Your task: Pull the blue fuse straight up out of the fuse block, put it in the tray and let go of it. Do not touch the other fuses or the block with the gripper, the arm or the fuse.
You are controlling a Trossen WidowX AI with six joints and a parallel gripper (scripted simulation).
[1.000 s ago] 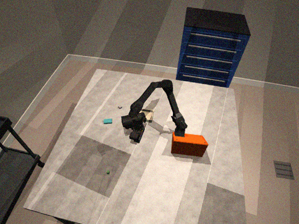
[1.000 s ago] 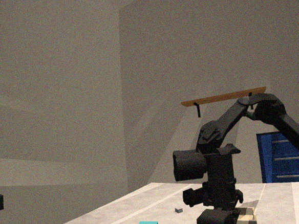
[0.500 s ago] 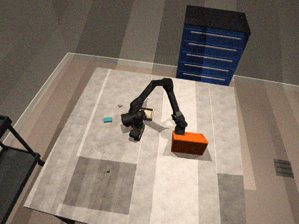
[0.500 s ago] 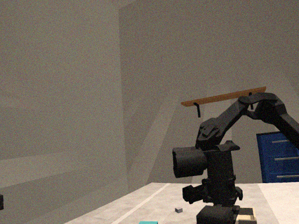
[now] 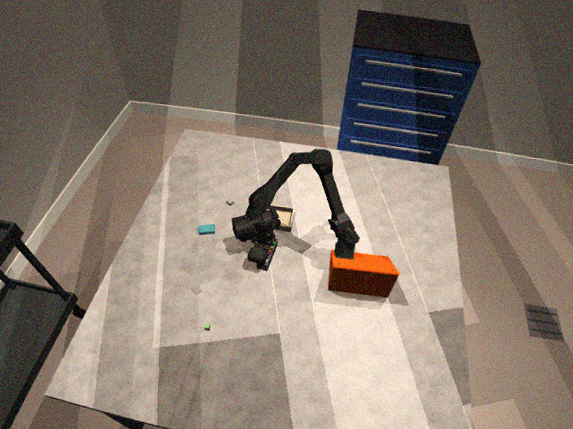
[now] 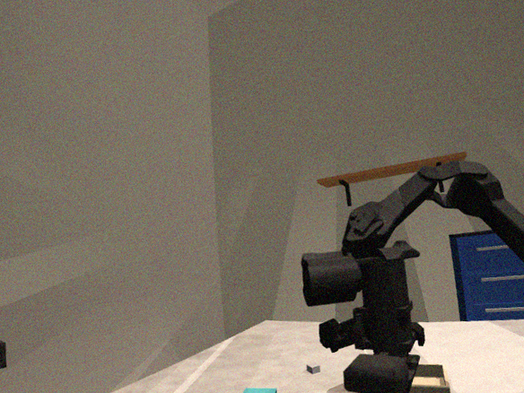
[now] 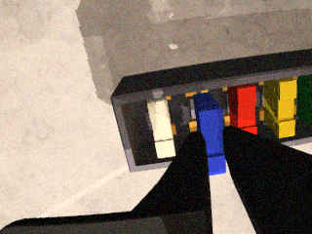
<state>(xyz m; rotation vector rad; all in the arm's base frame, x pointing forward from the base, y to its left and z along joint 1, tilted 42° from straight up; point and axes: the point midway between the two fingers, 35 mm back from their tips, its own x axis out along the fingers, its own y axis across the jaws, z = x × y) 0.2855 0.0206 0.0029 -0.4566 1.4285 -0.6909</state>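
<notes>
The tray lies 10 mm behind my gripper tip, 200 mm to the right of it and 50 mm below it. Also, from my gripper tip: small grey cube: 190 mm ahead, 260 mm to the right, 50 mm below; small green cube: 150 mm ahead, 290 mm to the left, 40 mm below; teal block: 250 mm ahead, 100 mm to the right, 50 mm below.
</notes>
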